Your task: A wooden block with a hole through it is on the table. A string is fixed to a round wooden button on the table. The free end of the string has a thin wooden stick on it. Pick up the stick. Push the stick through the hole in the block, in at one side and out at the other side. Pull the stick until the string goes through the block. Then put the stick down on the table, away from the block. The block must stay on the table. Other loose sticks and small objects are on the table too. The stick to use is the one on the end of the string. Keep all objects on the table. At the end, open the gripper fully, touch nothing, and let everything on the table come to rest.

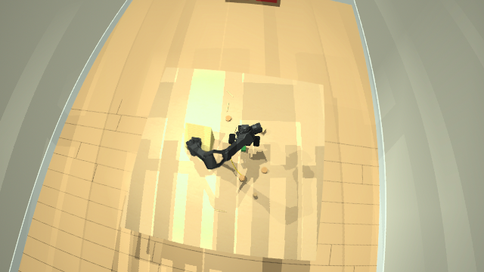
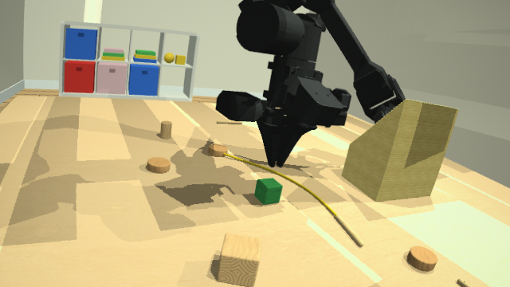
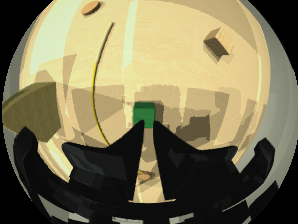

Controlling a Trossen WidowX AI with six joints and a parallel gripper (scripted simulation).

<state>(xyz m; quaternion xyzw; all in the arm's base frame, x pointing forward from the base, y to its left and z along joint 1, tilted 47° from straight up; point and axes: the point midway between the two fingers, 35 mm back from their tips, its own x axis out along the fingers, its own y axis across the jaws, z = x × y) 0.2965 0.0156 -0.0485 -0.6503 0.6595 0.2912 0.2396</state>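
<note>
Right now the green cube is 10 mm to the right of my gripper tip and 50 mm below it. The rest, counted from my gripper tip: wooden block (100 mm ahead, 140 mm to the left, 40 mm below); peg (120 mm ahead, 300 mm to the right, 40 mm below); round wooden button (20 mm ahead, 210 mm to the right, 60 mm below).
</note>
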